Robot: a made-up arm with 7 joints. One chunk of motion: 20 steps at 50 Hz.
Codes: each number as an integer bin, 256 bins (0 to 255) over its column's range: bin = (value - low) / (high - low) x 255, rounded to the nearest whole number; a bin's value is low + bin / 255 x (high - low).
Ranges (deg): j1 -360.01..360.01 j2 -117.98..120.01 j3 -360.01..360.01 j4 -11..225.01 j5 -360.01..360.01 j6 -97.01..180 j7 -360.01..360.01
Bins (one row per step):
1: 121 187 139 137 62 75 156
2: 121 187 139 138 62 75 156
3: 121 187 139 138 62 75 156
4: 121 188 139 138 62 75 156
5: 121 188 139 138 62 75 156
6: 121 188 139 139 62 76 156
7: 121 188 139 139 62 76 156
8: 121 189 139 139 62 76 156
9: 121 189 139 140 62 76 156
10: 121 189 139 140 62 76 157
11: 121 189 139 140 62 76 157
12: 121 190 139 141 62 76 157
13: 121 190 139 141 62 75 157
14: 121 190 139 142 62 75 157
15: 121 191 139 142 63 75 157
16: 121 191 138 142 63 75 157
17: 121 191 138 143 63 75 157
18: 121 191 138 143 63 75 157
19: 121 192 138 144 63 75 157
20: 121 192 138 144 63 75 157
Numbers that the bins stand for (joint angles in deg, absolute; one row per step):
1: -18.35 56.55 32.47 115.80 -184.95 -15.54 80.47
2: -18.35 56.55 32.47 116.72 -184.95 -15.54 80.47
3: -18.35 56.55 32.47 116.72 -184.95 -15.54 80.47
4: -18.35 57.48 32.47 116.72 -184.95 -15.54 80.47
5: -18.35 57.48 32.47 116.72 -184.95 -15.54 80.47
6: -18.35 57.48 32.47 117.65 -184.95 -14.45 80.47
7: -18.35 57.48 32.47 117.65 -184.95 -14.45 80.47
8: -18.35 58.41 32.47 117.65 -184.95 -14.45 80.47
9: -18.35 58.41 32.47 118.57 -184.95 -14.45 80.47
10: -18.35 58.41 32.47 118.57 -184.95 -14.45 83.30
11: -18.35 58.41 32.47 118.57 -184.95 -14.45 83.30
12: -18.35 59.35 32.47 119.50 -184.95 -14.45 83.30
13: -18.35 59.35 32.47 119.50 -184.95 -15.54 83.30
14: -18.35 59.35 32.47 120.43 -184.95 -15.54 83.30
15: -18.35 60.28 32.47 120.43 -182.12 -15.54 83.30
16: -18.35 60.28 29.65 120.43 -182.12 -15.54 83.30
17: -18.35 60.28 29.65 121.35 -182.12 -15.54 83.30
18: -18.35 60.28 29.65 121.35 -182.12 -15.54 83.30
19: -18.35 61.21 29.65 122.28 -182.12 -15.54 83.30
20: -18.35 61.21 29.65 122.28 -182.12 -15.54 83.30

